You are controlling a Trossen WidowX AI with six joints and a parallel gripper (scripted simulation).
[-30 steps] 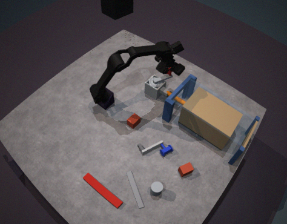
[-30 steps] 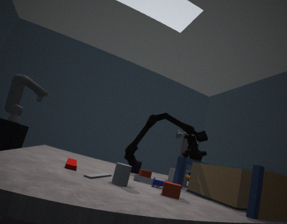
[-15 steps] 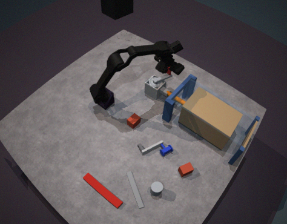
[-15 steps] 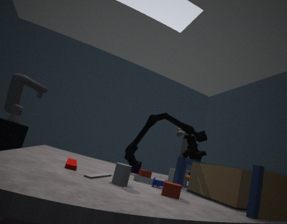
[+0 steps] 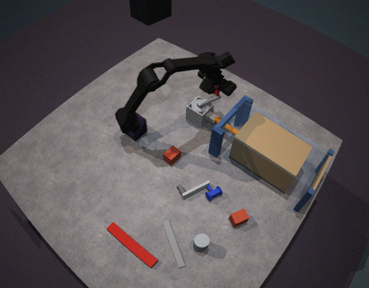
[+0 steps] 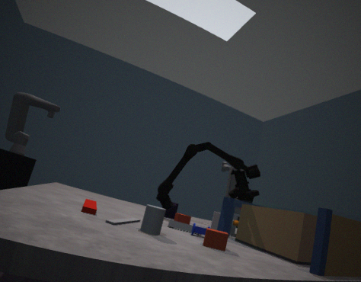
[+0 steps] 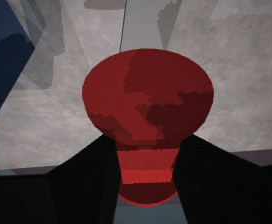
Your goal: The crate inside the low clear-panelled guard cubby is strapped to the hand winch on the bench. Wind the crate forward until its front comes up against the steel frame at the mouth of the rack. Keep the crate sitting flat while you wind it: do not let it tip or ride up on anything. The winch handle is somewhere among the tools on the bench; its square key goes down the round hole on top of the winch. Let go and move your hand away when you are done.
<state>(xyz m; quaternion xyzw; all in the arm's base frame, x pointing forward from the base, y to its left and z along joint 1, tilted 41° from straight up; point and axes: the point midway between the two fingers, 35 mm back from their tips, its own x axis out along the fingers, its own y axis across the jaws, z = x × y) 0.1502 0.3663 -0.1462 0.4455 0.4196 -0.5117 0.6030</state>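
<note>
Now: gripper tip 10 mm past the winch handle with red knob, 60 mm to the left of it and 30 mm above it. Also, from my gripper tip: blue t-shaped piece 300 mm ahead, 360 mm to the right, 120 mm below; then grey strip 350 mm ahead, 620 mm to the right, 130 mm below; then grey winch 30 mm behind, 130 mm to the right, 100 mm below.
</note>
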